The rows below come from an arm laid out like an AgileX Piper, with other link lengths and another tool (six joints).
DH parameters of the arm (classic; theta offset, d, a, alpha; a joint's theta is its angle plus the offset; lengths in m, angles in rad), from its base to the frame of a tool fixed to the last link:
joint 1: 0 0.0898 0 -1.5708
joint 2: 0.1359 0 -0.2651 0
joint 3: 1.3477 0 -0.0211 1.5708
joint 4: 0 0.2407 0 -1.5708
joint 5: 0 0 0 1.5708
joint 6: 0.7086 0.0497 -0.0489 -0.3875
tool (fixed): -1.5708 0.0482 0 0
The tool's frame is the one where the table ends.
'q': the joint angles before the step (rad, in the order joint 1, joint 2, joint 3, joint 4, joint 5, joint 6). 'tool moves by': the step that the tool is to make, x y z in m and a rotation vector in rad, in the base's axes. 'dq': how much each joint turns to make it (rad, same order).
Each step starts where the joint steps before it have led.
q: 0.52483, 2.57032, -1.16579, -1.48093, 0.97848, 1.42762
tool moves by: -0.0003, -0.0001, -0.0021, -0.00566, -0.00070, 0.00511
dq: -0.00013, 0.00788, -0.00101, -0.00969, 0.00338, 0.00595
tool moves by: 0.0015, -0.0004, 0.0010, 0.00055, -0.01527, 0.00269
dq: -0.00319, 0.00184, -0.00293, -0.01594, 0.00459, 0.01534
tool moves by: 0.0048, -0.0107, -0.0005, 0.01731, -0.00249, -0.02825
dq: -0.03286, 0.00095, -0.00572, -0.00429, -0.01498, 0.00586
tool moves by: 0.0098, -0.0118, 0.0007, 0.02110, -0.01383, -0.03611
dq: -0.04102, 0.00562, -0.02900, 0.00016, -0.01332, -0.00282
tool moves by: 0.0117, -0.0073, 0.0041, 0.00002, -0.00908, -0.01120
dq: -0.03243, 0.00010, -0.03706, -0.00115, -0.00083, -0.03522
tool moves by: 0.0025, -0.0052, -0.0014, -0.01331, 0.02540, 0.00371
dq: -0.01757, 0.00086, -0.00399, 0.00164, -0.00260, -0.03909
